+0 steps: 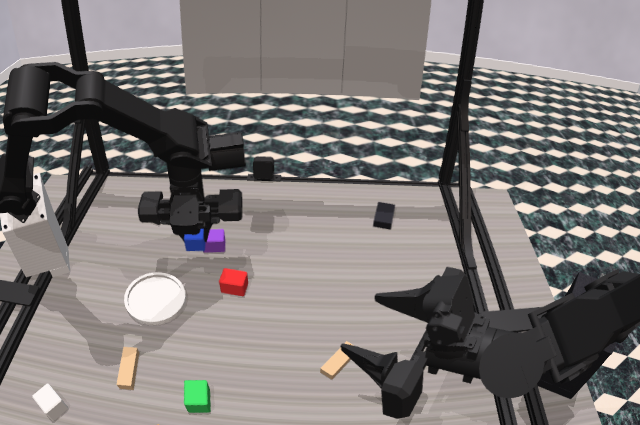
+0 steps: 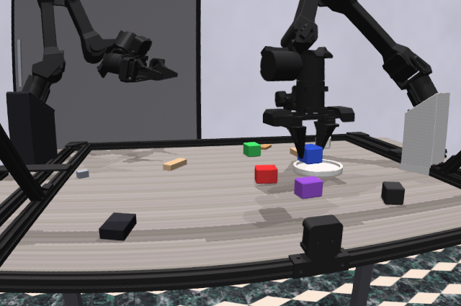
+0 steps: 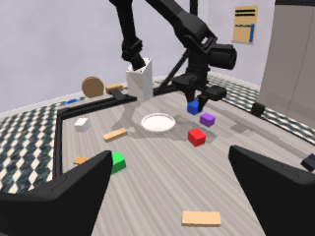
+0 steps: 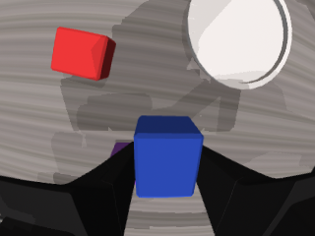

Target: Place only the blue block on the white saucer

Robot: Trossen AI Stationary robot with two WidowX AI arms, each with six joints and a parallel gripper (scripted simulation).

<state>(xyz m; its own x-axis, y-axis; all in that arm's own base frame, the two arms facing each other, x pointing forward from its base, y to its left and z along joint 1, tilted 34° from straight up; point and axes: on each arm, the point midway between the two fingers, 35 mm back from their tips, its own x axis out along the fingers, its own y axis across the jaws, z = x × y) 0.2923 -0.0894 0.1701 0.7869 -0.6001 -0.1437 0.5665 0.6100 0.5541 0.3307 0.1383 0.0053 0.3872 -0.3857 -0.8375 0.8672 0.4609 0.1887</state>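
My right gripper is now 12 cm short of the white saucer, 5 cm to the left of it and 9 cm above it. Also, from my right hand: blue block (3 cm below); purple block (5 cm behind, 1 cm to the left, 8 cm below); red block (4 cm ahead, 9 cm to the left, 8 cm below).
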